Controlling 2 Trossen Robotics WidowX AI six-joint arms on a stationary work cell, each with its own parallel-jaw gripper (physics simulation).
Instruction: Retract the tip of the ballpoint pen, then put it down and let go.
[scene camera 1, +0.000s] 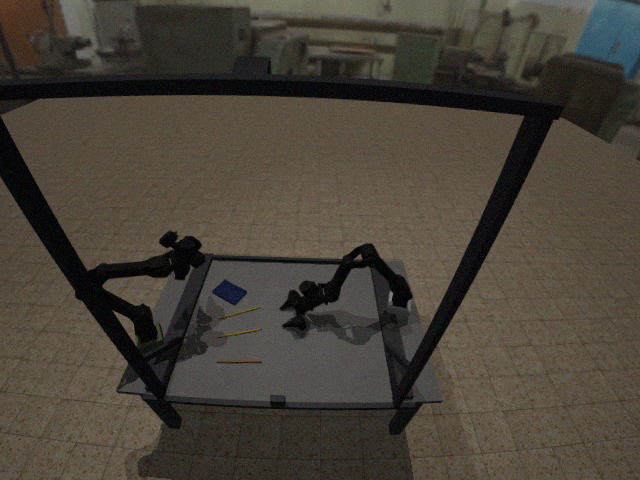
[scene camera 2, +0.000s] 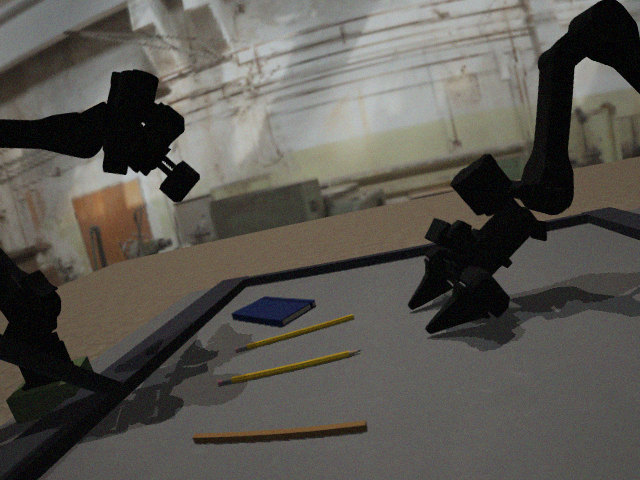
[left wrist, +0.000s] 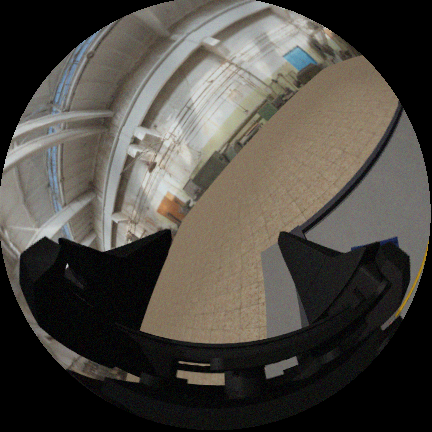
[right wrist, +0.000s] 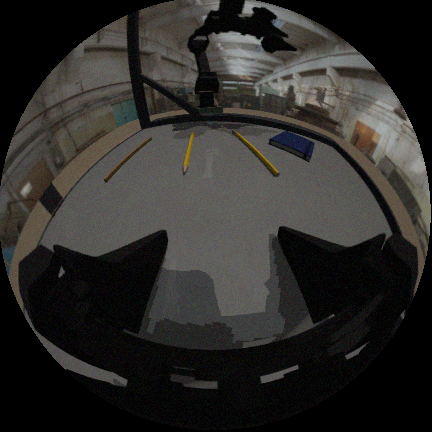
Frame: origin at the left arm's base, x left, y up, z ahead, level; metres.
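Where they show: left gripper, fingertip midpoint: (scene camera 2: 164, 162) (left wrist: 226, 236); right gripper, fingertip midpoint: (scene camera 1: 281, 317) (scene camera 2: 417, 318) (right wrist: 223, 234); left arm's base, origin of the base link: (scene camera 1: 148, 334) (right wrist: 206, 106); right arm's base, origin of the base link: (scene camera 1: 399, 301).
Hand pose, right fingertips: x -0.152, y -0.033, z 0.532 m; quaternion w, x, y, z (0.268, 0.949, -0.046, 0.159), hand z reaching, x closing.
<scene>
Things, the pixels of their top centre, and the offset from my right fingertips. Level surfaces: height alone.
- grey table, its level: dy -0.008 m
- orange-brown stick, middle of its top: (scene camera 2: 273, 431) (right wrist: 130, 152) (scene camera 1: 238, 361) dz -0.237, dx -0.109, dy -0.001 m
- blue notebook, middle of its top: (scene camera 2: 271, 307) (right wrist: 295, 140) (scene camera 1: 229, 291) dz -0.152, dx +0.249, dy +0.005 m
My right gripper (scene camera 1: 283, 317) (scene camera 2: 419, 319) (right wrist: 223, 234) is open, low over the grey table (scene camera 1: 336, 377) (scene camera 2: 465, 423), its fingertips at or just above the surface. No thing shows between its fingers in the right wrist view. The ballpoint pen does not show in any view; the right gripper's dark body and fingers hide part of the table, so I cannot tell where it lies or whether its tip is out. My left gripper (scene camera 1: 187, 258) (left wrist: 226, 236) (right wrist: 291, 42) is open and empty, high above the table's edge at the left of scene camera 1.
Two yellow pencils (scene camera 1: 240, 312) (scene camera 2: 292, 367) lie left of the right gripper. An orange-brown stick (scene camera 1: 239, 362) (scene camera 2: 279, 432) (right wrist: 127, 160) lies nearer the front. A blue notebook (scene camera 1: 229, 291) (scene camera 2: 273, 311) (right wrist: 294, 144) lies behind the pencils. Dark frame posts (scene camera 1: 480, 222) rise around the table.
</scene>
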